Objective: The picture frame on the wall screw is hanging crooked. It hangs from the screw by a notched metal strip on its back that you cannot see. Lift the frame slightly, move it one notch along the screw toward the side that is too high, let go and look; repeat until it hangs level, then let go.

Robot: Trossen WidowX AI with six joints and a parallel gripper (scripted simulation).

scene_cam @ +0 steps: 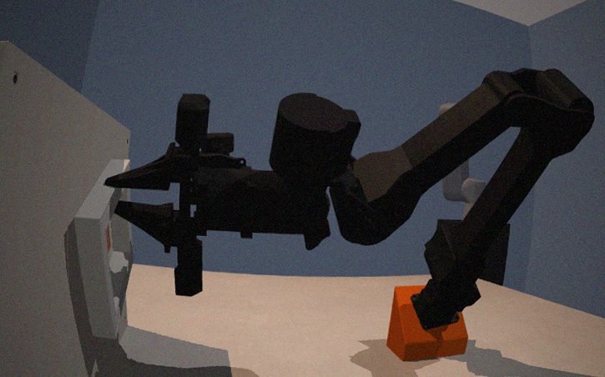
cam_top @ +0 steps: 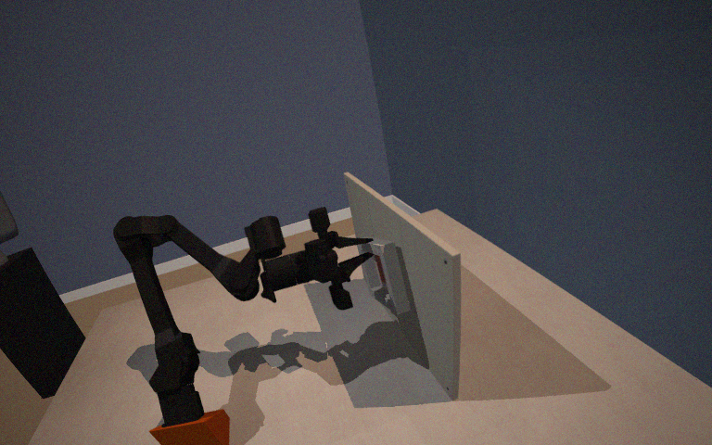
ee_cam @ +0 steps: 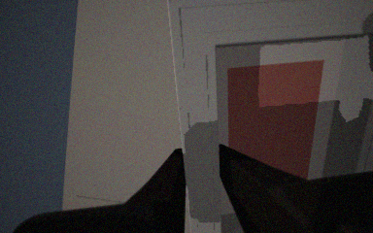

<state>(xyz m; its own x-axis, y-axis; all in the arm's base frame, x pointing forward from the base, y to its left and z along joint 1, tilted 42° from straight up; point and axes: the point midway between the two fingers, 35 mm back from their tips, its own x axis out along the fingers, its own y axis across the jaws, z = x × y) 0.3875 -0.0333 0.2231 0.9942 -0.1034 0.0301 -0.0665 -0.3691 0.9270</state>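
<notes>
My gripper tip is now 1 cm short of the picture frame, 2 cm to the left of it and 5 cm above it. The rest, counted from my gripper tip: grey wall panel: 2 cm ahead, 1 cm to the right, 6 cm below.
</notes>
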